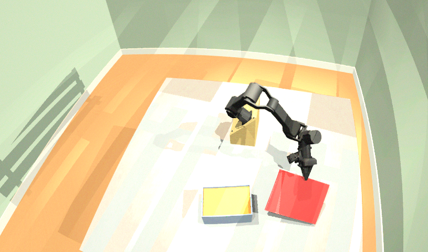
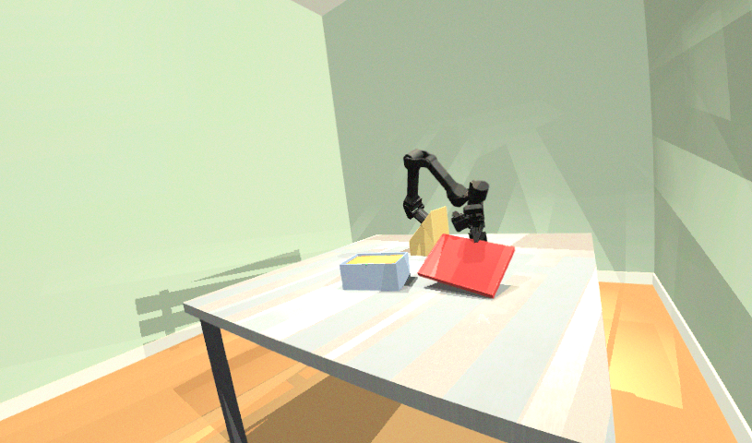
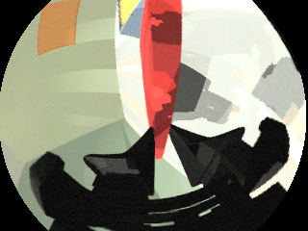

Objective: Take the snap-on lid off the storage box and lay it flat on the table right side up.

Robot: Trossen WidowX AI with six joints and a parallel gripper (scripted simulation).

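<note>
My gripper tip is now 70 mm short of the red lid, 30 mm to the left of it and 40 mm above it. From my gripper tip the other things lie so: storage box (100 mm ahead, 340 mm to the right, 70 mm below).
</note>
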